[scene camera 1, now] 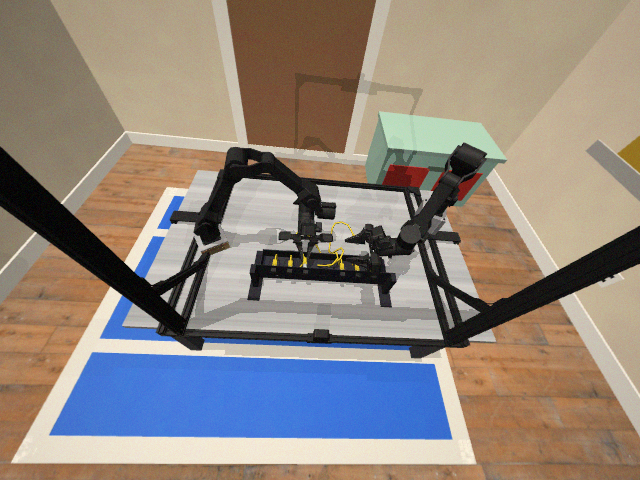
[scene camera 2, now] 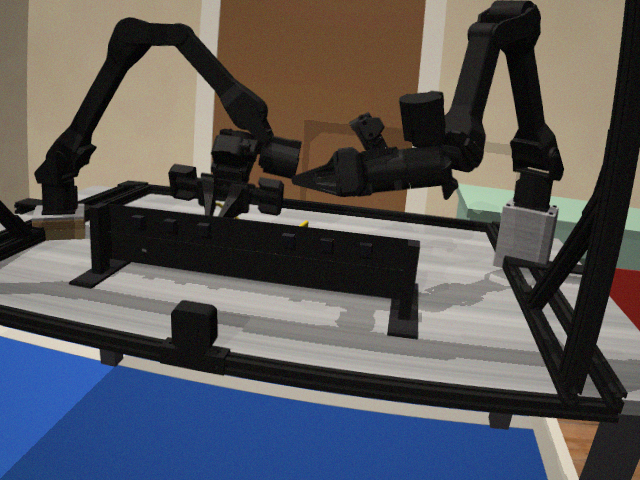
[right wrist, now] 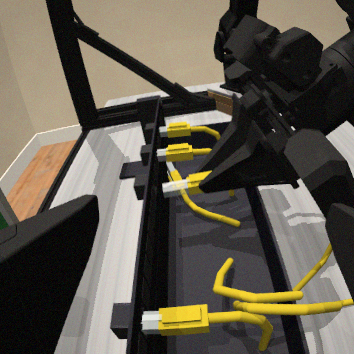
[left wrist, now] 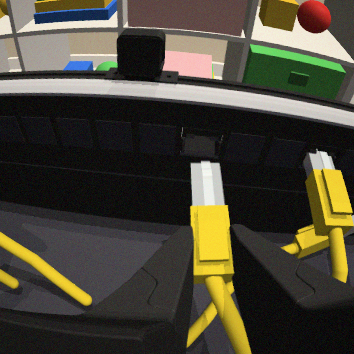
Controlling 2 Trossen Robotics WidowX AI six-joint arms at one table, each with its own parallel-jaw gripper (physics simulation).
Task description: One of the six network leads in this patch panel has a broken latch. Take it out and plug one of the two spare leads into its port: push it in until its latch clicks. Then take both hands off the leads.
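Places are measured from the left arm's base along level axes (x ahead, y down, z left), in centimetres.
Pixels of known places: left gripper, fingertip midpoint: (scene camera 1: 304, 261) (right wrist: 199, 182) (left wrist: 209, 236); right gripper, fingertip midpoint: (scene camera 1: 345, 249) (scene camera 2: 299, 181) (right wrist: 219, 212); left arm's base at its link origin: (scene camera 1: 210, 236) (scene camera 2: 59, 210); right arm's base at its link origin: (scene camera 2: 532, 206).
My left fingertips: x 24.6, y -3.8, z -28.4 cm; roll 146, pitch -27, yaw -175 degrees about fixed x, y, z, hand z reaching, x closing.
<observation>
Ahead of a thing's pixels: the offset from my left fingertips to its middle. "*": to the spot under its first point.
The black patch panel @[dx +4.8, dy +2.7, dz -5.1 cm] (scene camera 1: 318, 275) (scene camera 2: 247, 259) (left wrist: 88, 168) (right wrist: 152, 225) stands across the table. My left gripper (scene camera 1: 305, 248) (scene camera 2: 220, 207) (left wrist: 209, 236) is shut on a yellow spare lead @[dx -0.3, dy -0.6, dz -0.7 cm] (left wrist: 212, 246) (right wrist: 197, 177). The lead's clear plug tip @[* dx -0.9, dy -0.6, dz -1.7 cm] (left wrist: 207, 182) points at an empty port @[dx -2.0, dy -0.7, dz -4.1 cm] (left wrist: 201, 145), just short of it. Other yellow leads @[dx -5.5, dy -1.1, dz +0.4 cm] (left wrist: 328, 197) @[* dx -9.0, dy -0.7, dz +3.5 cm] (right wrist: 175, 130) (right wrist: 179, 319) sit plugged in the panel. A loose yellow lead (right wrist: 207, 214) lies in the tray under the held one. My right gripper (scene camera 1: 358, 235) (scene camera 2: 304, 180) is open and empty, hovering behind the panel's right half.
Yellow cables (scene camera 1: 339, 228) (right wrist: 260, 298) loop behind the panel. A black frame (scene camera 1: 318, 335) (scene camera 2: 366, 381) rims the table, with a camera block @[* dx -7.2, dy +4.2, dz -24.3 cm] (scene camera 2: 194, 324) (left wrist: 140, 53) on its front bar. A mint cabinet (scene camera 1: 423, 143) stands at the back right.
</observation>
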